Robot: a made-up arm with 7 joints. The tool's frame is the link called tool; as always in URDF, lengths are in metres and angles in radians. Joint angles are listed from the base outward. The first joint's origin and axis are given. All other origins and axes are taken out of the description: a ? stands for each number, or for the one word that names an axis. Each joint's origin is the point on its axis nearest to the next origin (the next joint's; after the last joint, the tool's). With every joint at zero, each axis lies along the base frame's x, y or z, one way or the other. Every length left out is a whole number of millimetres.
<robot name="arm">
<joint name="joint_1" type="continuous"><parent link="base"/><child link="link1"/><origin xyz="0 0.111 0" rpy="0 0 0"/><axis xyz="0 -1 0"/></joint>
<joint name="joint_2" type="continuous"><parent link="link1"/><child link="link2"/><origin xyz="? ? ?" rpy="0 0 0"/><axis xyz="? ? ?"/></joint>
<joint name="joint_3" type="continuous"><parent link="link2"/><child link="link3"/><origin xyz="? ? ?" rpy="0 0 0"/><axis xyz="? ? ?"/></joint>
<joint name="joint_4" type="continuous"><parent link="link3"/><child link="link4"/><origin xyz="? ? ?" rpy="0 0 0"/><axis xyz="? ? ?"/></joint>
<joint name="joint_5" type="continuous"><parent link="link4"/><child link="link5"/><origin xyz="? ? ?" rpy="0 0 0"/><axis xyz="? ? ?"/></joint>
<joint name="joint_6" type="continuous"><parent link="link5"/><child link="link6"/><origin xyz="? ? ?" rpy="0 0 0"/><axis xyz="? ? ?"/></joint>
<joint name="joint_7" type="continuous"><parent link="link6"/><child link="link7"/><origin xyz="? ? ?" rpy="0 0 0"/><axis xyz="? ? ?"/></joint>
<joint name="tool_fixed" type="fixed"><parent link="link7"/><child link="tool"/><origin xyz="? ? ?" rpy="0 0 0"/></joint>
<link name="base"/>
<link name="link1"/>
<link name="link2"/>
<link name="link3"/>
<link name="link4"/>
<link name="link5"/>
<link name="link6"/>
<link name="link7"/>
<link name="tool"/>
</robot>
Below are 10 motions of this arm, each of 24 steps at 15 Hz.
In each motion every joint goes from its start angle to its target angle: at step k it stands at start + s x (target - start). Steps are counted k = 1, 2, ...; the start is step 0. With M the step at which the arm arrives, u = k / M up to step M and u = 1 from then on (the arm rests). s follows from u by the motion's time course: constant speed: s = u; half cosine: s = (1 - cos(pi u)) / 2; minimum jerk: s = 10 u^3 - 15 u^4 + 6 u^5.
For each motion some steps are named. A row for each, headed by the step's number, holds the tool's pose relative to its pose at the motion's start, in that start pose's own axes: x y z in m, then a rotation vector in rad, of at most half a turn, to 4 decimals.
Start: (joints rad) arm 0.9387 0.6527 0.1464 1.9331 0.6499 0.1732 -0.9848
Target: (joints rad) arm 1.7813 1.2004 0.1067 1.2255 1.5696 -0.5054 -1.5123
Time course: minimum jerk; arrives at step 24
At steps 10, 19, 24:
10: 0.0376 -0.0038 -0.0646 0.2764 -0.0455 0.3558
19: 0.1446 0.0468 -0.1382 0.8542 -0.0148 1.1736
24: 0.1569 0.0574 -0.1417 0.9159 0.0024 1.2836

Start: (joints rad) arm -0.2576 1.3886 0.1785 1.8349 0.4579 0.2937 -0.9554
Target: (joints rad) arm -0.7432 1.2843 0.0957 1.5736 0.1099 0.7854 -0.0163
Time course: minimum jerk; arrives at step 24
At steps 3, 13, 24:
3: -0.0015 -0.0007 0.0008 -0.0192 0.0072 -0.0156
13: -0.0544 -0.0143 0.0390 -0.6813 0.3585 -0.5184
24: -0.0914 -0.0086 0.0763 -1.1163 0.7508 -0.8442

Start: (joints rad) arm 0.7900 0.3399 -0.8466 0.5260 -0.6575 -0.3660 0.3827
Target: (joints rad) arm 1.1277 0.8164 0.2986 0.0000 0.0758 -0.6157 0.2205
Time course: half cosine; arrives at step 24
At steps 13, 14, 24:
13: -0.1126 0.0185 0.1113 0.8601 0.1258 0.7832
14: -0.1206 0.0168 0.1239 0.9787 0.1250 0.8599
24: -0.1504 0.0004 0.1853 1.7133 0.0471 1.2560

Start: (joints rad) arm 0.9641 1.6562 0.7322 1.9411 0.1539 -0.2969 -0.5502
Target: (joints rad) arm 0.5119 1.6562 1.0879 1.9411 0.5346 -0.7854 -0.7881
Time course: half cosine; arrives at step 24
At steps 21, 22, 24:
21: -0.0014 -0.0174 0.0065 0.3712 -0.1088 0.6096
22: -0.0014 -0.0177 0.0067 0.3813 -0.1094 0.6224
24: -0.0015 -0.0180 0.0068 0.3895 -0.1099 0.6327

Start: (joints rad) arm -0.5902 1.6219 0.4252 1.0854 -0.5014 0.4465 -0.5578
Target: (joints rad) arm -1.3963 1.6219 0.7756 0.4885 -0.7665 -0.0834 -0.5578
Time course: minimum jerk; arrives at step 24
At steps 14, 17, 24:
14: -0.0345 -0.0519 0.0273 -0.2951 -0.3774 -0.2876
17: -0.0488 -0.0613 0.0362 -0.4048 -0.4863 -0.3683
24: -0.0609 -0.0665 0.0427 -0.4977 -0.5677 -0.4300

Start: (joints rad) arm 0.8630 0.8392 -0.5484 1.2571 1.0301 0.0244 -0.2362
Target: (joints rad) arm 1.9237 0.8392 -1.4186 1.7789 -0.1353 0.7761 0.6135
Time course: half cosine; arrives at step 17
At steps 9, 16, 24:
9: 0.0978 -0.0792 -0.0050 -0.5801 -0.0658 -0.9617
16: 0.1543 -0.1181 0.0303 -0.4197 -0.0160 -1.6767
24: 0.1551 -0.1185 0.0311 -0.4117 -0.0148 -1.6873

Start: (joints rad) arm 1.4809 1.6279 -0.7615 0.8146 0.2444 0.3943 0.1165
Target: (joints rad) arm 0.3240 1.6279 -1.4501 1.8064 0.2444 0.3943 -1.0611
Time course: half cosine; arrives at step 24
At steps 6, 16, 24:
6: 0.0107 -0.0380 0.0044 0.0216 -0.0891 -0.2557
16: -0.0611 -0.1666 0.0950 -0.2883 -0.6070 -0.8670
24: -0.1087 -0.1627 0.1582 -0.5533 -0.7156 -0.9003

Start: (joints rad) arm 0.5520 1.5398 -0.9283 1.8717 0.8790 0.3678 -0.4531
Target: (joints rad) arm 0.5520 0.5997 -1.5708 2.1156 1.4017 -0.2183 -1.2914
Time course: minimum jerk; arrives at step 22
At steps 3, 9, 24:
3: -0.0003 -0.0053 -0.0012 -0.0121 -0.0088 0.0225
9: 0.0054 -0.0856 -0.0054 -0.1909 -0.0658 0.3810
24: 0.0536 -0.2115 0.0612 -0.5851 0.3166 0.9298

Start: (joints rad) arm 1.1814 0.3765 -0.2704 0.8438 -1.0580 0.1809 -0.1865
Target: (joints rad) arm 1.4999 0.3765 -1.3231 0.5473 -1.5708 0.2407 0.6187
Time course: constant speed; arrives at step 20
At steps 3, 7, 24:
3: 0.0138 -0.0022 -0.0031 -0.1303 -0.0953 -0.1782
7: 0.0278 -0.0054 -0.0059 -0.2822 -0.1805 -0.4441
24: 0.0388 -0.0104 -0.0155 -0.5523 -0.0667 -1.4275

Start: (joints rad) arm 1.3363 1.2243 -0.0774 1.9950 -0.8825 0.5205 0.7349
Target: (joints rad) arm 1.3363 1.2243 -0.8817 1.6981 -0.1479 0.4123 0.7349
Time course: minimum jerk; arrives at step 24
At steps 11, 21, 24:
11: 0.0204 -0.0481 -0.0135 -0.4874 -0.2704 0.0545
21: 0.0359 -0.1200 -0.0039 -1.1462 -0.4653 0.1600
24: 0.0361 -0.1221 -0.0032 -1.1648 -0.4677 0.1635

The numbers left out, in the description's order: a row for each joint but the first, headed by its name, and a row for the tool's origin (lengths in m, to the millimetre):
joint_2: xyz 0 0 0, axis 1 0 0
joint_3: xyz 0 0 -0.211, axis 0 0 1
joint_4: xyz 0 0 0, axis 0 -1 0
joint_5: xyz 0 0 -0.159, axis 0 0 1
joint_6: xyz 0 0 0, axis 0 1 0
joint_7: xyz 0 0 0, axis -1 0 0
tool: xyz 0 0 0

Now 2 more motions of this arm.
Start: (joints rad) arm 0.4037 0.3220 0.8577 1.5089 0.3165 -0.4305 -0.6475
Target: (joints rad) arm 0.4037 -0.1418 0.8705 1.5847 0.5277 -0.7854 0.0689
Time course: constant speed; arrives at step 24
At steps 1, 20, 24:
1: -0.0012 0.0008 0.0043 -0.0177 0.0075 0.0168
20: -0.0096 0.0094 0.0884 -0.2808 0.0301 0.3135
24: -0.0080 0.0096 0.1059 -0.3199 0.0098 0.3616

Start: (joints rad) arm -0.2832 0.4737 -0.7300 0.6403 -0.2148 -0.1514 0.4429
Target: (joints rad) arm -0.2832 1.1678 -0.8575 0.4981 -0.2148 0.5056 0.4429
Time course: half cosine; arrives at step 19
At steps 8, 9, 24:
8: -0.0662 0.0259 0.0605 0.0725 0.5190 0.0775
9: -0.0783 0.0310 0.0762 0.0935 0.6303 0.0976
24: -0.1347 0.0578 0.1982 0.2806 1.3590 0.2622

